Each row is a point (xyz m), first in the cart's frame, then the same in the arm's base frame.
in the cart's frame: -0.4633 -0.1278 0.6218
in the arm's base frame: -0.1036 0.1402 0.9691
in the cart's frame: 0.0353 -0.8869 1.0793
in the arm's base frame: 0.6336 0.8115 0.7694
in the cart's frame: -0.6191 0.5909 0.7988
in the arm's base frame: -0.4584 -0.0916 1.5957
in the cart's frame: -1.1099 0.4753 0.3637
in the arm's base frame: -0.5644 -0.6213 1.2062
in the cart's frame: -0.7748 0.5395 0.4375
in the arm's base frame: -0.6322 -0.2922 1.3008
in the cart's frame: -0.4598 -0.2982 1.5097
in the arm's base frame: 0.6147 0.3072 1.4921
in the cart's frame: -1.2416 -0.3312 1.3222
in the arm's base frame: 0.6799 -0.4805 1.3412
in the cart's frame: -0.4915 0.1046 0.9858
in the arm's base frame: -0.0163 0.1347 1.3929
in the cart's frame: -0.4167 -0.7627 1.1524
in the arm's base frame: 0.6926 0.3630 0.9123
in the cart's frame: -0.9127 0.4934 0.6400
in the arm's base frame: -0.4333 -0.3885 1.4163
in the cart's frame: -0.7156 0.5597 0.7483
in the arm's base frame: -0.4496 -0.1890 1.5385
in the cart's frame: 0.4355 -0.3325 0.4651
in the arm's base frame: -0.2583 1.0240 0.7060
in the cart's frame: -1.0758 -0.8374 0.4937
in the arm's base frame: 0.4431 -0.3720 0.3913
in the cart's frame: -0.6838 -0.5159 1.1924
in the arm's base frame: 0.6027 0.0716 1.1145
